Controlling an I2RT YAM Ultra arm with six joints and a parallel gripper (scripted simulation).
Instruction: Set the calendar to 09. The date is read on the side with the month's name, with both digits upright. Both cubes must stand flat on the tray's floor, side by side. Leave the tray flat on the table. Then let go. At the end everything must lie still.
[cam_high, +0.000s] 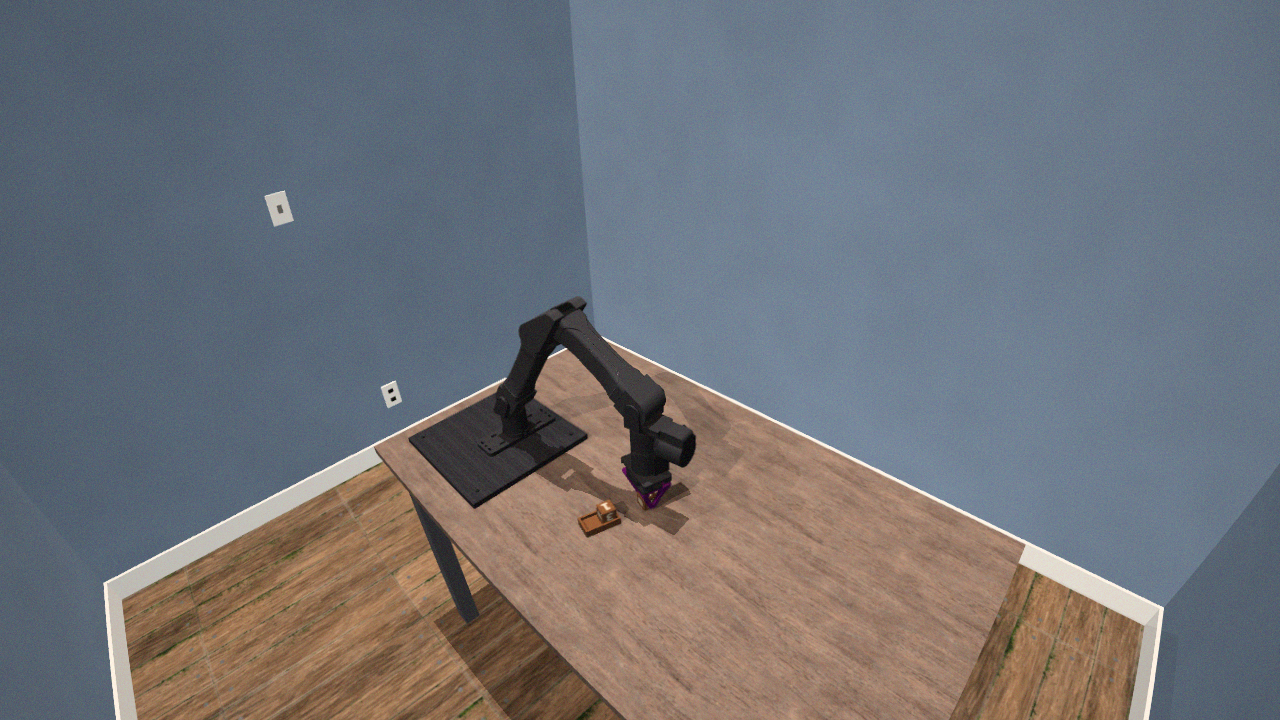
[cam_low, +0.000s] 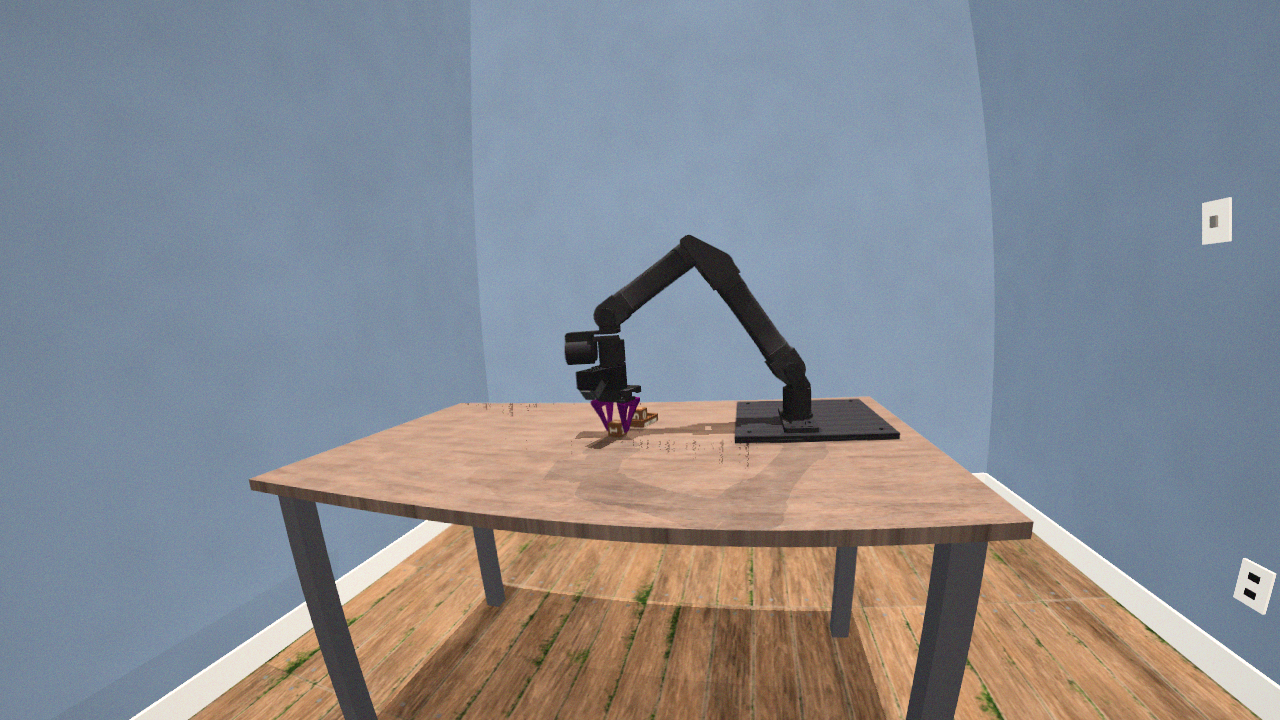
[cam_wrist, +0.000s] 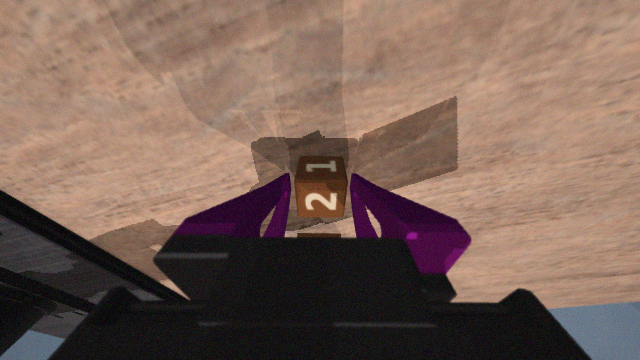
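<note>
My gripper is now 30 mm past the wooden tray, 110 mm to the left of it and 10 mm above it.
</note>
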